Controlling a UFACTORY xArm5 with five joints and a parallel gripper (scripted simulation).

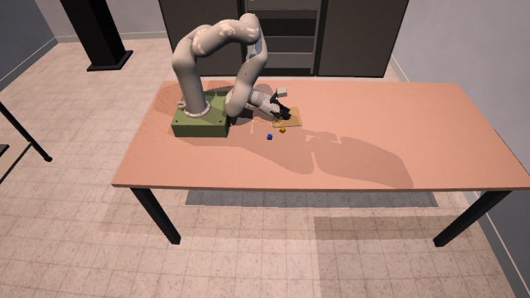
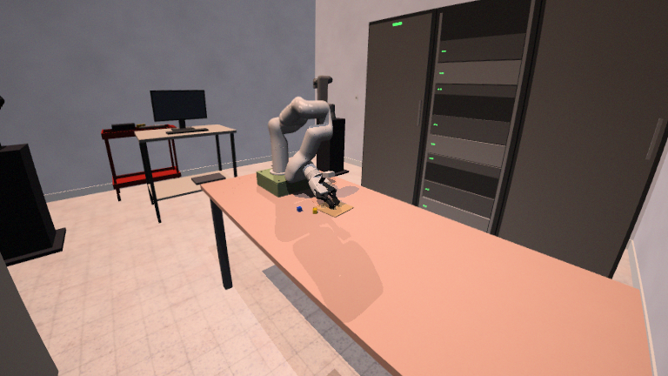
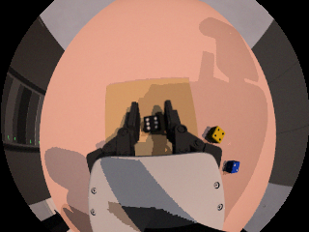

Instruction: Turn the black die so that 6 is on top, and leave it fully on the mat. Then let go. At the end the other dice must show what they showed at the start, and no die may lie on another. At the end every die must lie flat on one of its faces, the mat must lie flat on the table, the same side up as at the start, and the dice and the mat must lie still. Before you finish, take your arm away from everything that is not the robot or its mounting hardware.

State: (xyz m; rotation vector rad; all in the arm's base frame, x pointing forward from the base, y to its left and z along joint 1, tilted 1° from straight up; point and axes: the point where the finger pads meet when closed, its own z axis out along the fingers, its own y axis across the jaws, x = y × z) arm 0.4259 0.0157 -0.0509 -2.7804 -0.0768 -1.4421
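The black die is 2 cm below my hand. Round my hand: blue die: 14 cm to the right, 8 cm behind, 2 cm below; then yellow die: 10 cm to the right, 2 cm below, 2 cm behind; then tan mat: 3 cm below.
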